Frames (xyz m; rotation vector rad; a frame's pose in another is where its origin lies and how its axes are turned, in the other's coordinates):
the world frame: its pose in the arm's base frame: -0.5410 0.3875 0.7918 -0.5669 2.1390 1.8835
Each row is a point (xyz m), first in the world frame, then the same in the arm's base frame.
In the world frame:
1: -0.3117 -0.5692 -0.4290
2: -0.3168 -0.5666 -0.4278
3: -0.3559 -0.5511 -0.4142
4: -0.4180 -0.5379 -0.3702
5: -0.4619 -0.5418 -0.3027
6: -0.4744 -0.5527 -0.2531
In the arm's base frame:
1: 0.0193 -0.0495 0.4751
2: 0.0227 -0.0474 0.4794
3: 0.0500 -0.0273 0.5078
4: 0.0965 0.0256 0.5394
5: 0.1324 0.0976 0.5447
6: 0.1445 0.1471 0.5331

